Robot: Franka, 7 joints.
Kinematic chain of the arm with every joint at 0, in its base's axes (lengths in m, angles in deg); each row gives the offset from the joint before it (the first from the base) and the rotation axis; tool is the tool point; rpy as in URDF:
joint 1: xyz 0 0 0.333 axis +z
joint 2: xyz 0 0 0 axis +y
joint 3: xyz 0 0 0.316 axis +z
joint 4: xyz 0.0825 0 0 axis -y
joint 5: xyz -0.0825 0 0.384 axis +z
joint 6: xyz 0 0 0 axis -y
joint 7: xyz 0.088 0 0 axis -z
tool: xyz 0 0 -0.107 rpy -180 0 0
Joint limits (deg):
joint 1: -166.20..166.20
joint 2: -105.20..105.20
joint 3: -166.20..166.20
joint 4: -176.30..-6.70
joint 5: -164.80..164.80
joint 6: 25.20..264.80
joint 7: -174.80..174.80
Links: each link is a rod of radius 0.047 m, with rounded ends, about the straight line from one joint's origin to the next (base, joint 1, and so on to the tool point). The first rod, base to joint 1, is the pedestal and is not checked.
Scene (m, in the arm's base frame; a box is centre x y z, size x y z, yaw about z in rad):
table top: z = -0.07
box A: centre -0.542 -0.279 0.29 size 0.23 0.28 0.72 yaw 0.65
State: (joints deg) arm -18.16 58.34 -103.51 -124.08 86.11 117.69 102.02
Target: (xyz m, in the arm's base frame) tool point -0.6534 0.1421 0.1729
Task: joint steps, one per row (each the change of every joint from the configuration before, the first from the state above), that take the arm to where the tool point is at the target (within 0.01 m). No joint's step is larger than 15 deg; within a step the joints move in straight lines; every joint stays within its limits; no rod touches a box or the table.
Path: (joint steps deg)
1: -12.31 -6.68 -9.13 14.39 8.44 9.89 2.01
2: -12.30 -6.69 -9.13 14.40 8.44 9.90 2.01
3: -12.31 -6.68 -9.13 14.39 8.43 9.89 2.01
4: -12.30 -6.69 -9.13 14.39 8.44 9.89 2.01
5: 5.05 -12.76 -2.33 -5.40 -5.35 -3.82 -1.34
6: 5.04 -12.77 -2.34 -5.41 -5.36 -3.83 -1.34
7: 5.05 -12.76 -2.34 -5.41 -5.36 -3.82 -1.34
8: 5.05 -12.76 -2.34 -5.41 -5.35 -3.83 -1.34
9: 5.05 -12.77 -2.34 -5.40 -5.36 -3.82 -1.34
10: 5.05 -12.76 -2.33 -5.41 -5.35 -3.83 -1.34

